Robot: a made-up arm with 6 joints. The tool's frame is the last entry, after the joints.
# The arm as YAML. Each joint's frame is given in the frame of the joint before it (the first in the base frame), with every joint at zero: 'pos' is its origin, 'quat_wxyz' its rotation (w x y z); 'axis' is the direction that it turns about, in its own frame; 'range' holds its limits. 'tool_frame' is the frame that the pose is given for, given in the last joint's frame.
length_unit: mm
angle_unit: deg
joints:
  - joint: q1
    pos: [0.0, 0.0, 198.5]
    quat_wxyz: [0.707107, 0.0, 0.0, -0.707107]
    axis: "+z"
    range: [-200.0, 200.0]
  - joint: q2
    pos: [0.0, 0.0, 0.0]
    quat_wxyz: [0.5, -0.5, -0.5, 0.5]
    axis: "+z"
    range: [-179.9, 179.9]
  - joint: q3
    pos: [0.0, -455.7, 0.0]
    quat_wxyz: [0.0, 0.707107, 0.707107, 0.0]
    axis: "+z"
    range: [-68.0, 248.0]
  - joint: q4
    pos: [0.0, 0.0, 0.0]
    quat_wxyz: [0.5, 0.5, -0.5, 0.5]
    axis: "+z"
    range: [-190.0, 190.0]
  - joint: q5
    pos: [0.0, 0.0, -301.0]
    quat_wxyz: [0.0, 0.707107, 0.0, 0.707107]
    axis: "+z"
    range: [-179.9, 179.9]
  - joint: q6
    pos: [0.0, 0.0, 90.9]
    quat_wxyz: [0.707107, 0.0, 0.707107, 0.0]
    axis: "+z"
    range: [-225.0, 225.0]
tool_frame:
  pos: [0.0, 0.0, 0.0]
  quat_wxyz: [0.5, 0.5, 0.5, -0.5]
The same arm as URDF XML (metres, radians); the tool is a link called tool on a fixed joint. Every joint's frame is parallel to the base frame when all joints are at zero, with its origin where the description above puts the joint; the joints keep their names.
<robot name="arm">
  <joint name="tool_fixed" type="fixed">
    <parent link="link6"/>
    <child link="tool"/>
    <origin xyz="0 0 0"/>
  </joint>
  <joint name="q6" type="revolute">
    <parent link="link5"/>
    <child link="link6"/>
    <origin xyz="0 -0.0909 0"/>
    <axis xyz="-1 0 0"/>
    <limit lower="-3.927" upper="3.927"/>
  </joint>
  <joint name="q5" type="revolute">
    <parent link="link4"/>
    <child link="link5"/>
    <origin xyz="0.301 0 0"/>
    <axis xyz="0 -1 0"/>
    <limit lower="-3.1398" upper="3.1398"/>
  </joint>
  <joint name="q4" type="revolute">
    <parent link="link3"/>
    <child link="link4"/>
    <origin xyz="0 0 0"/>
    <axis xyz="-1 0 0"/>
    <limit lower="-3.3161" upper="3.3161"/>
  </joint>
  <joint name="q3" type="revolute">
    <parent link="link2"/>
    <child link="link3"/>
    <origin xyz="0 0 0.4557"/>
    <axis xyz="0 -1 0"/>
    <limit lower="-1.1868" upper="4.3284"/>
  </joint>
  <joint name="q2" type="revolute">
    <parent link="link1"/>
    <child link="link2"/>
    <origin xyz="0 0 0"/>
    <axis xyz="0 1 0"/>
    <limit lower="-3.1398" upper="3.1398"/>
  </joint>
  <joint name="q1" type="revolute">
    <parent link="base"/>
    <child link="link1"/>
    <origin xyz="0 0 0.1985"/>
    <axis xyz="0 0 1"/>
    <limit lower="-3.4907" upper="3.4907"/>
  </joint>
  <link name="base"/>
  <link name="link1"/>
  <link name="link2"/>
  <link name="link3"/>
  <link name="link4"/>
  <link name="link5"/>
  <link name="link6"/>
  <link name="tool"/>
</robot>

